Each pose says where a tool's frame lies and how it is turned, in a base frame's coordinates. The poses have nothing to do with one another.
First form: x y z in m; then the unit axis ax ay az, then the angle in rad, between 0 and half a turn.
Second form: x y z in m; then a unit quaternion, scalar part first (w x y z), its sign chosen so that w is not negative. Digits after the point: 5 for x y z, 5 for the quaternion.
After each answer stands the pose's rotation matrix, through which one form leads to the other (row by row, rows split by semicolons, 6 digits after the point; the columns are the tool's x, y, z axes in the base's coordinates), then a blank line. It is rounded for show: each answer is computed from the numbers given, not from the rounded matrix.
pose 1, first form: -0.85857, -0.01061, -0.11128, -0.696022, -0.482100, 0.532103, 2.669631
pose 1, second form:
-0.85857, -0.01061, -0.11128, 0.23380, -0.67673, -0.46874, 0.51736
0.025254 0.392509 -0.919402; 0.876333 -0.451246 -0.168574; -0.481043 -0.801445 -0.355364

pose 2, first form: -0.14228, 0.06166, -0.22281, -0.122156, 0.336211, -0.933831, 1.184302
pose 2, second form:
-0.14228, 0.06166, -0.22281, 0.82974, -0.06818, 0.18766, -0.52121
0.386241 0.839359 0.382485; -0.890537 0.447373 -0.082472; -0.240337 -0.308763 0.920274

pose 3, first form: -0.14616, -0.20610, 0.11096, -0.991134, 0.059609, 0.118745, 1.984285
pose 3, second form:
-0.14616, -0.20610, 0.11096, 0.54690, -0.82978, 0.04990, 0.09941
0.975253 -0.191557 -0.110396; 0.025918 -0.396825 0.917528; -0.219567 -0.897683 -0.382040

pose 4, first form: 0.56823, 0.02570, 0.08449, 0.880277, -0.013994, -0.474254, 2.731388
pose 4, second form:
0.56823, 0.02570, 0.08449, 0.20367, 0.86183, -0.01370, -0.46431
0.568450 0.165516 -0.805896; -0.212746 -0.916664 -0.338329; -0.794735 0.363775 -0.485865

